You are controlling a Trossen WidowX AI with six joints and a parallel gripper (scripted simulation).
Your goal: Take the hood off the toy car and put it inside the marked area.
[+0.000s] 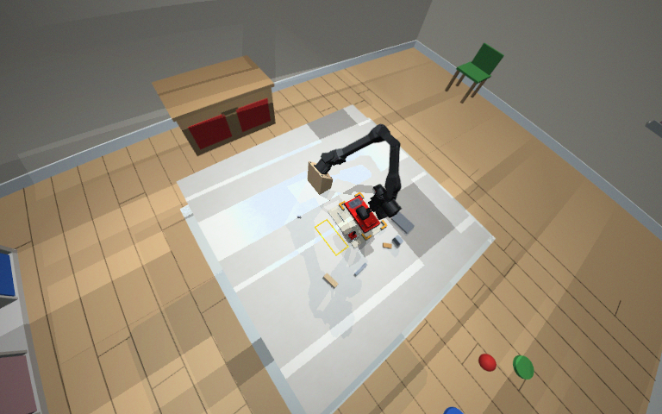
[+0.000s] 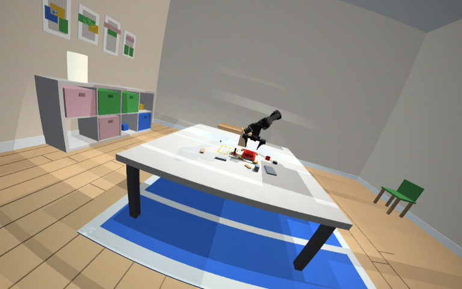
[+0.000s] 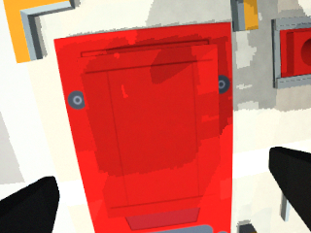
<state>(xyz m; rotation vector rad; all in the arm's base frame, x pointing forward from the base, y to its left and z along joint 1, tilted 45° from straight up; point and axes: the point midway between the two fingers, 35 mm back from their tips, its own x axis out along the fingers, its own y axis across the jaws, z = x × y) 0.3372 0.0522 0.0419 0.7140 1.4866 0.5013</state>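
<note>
Now: gripper tip 40 mm above the red hood.
</note>
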